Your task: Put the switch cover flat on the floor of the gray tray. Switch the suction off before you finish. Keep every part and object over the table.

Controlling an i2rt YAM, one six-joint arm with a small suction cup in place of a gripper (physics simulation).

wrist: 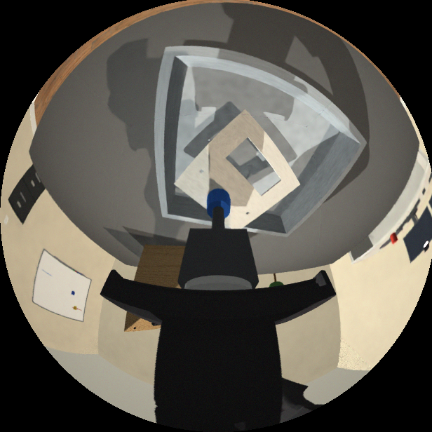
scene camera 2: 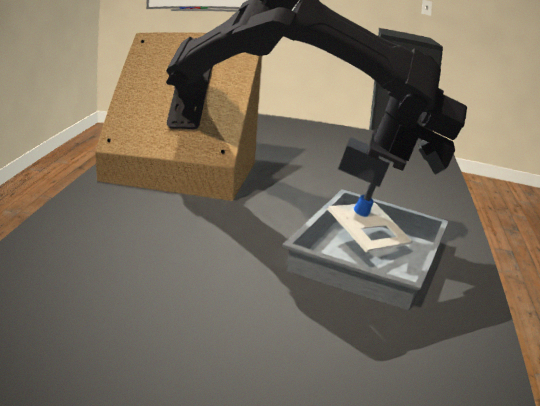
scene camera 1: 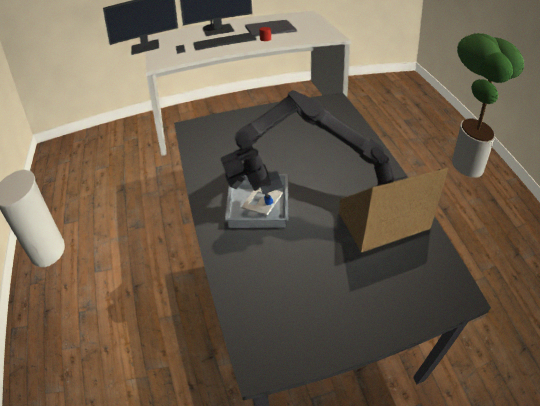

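The cream switch cover, a flat square plate with a rectangular opening, hangs from my blue suction cup. The cup sits on the solid part beside the opening. The cover is over the inside of the gray tray and turned relative to its walls. In scene camera 2 it looks tilted, with the opening end lower, and its shadow falls on the tray floor apart from it. The exact gap below the lowest corner cannot be told.
The arm's base is mounted on a slanted wooden block on the dark table. The tray's raised walls surround the cover. A white desk with monitors and a red cup stands beyond the table.
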